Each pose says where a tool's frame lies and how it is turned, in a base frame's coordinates. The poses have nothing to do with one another.
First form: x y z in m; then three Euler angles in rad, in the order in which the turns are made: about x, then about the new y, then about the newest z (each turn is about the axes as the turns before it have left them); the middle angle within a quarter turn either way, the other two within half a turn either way.
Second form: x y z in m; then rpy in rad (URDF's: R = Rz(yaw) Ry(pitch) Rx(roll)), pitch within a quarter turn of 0, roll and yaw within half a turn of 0. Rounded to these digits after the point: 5 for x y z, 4 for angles.
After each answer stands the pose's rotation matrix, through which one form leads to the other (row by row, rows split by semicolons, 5 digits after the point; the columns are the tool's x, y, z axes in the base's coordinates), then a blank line. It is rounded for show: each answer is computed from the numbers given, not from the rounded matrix.
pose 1, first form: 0.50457, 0.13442, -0.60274, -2.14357, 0.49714, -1.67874
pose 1, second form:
0.50457, 0.13442, -0.60274, 2.5113, -0.9402, 1.7321
-0.09469 0.87383 0.47691; 0.58199 -0.34008 0.73867; 0.80766 0.34751 -0.47636

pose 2, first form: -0.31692, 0.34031, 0.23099, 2.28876, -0.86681, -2.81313
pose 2, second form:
-0.31692, 0.34031, 0.23099, -2.0239, -0.2338, 2.2521
-0.61266 0.20880 -0.76227; 0.75562 0.43749 -0.48748; 0.23170 -0.87465 -0.42580

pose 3, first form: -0.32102, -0.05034, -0.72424, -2.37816, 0.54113, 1.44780
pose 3, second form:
-0.32102, -0.05034, -0.72424, -2.5088, 0.6952, -1.4334
0.10516 -0.85065 0.51510; -0.76070 0.26482 0.59262; -0.64052 -0.45416 -0.61925

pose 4, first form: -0.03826, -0.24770, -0.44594, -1.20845, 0.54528, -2.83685
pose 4, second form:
-0.03826, -0.24770, -0.44594, 1.2233, -0.4734, 2.7297
-0.81559 0.25654 0.51866; 0.35628 -0.48365 0.79947; 0.45594 0.83682 0.30306

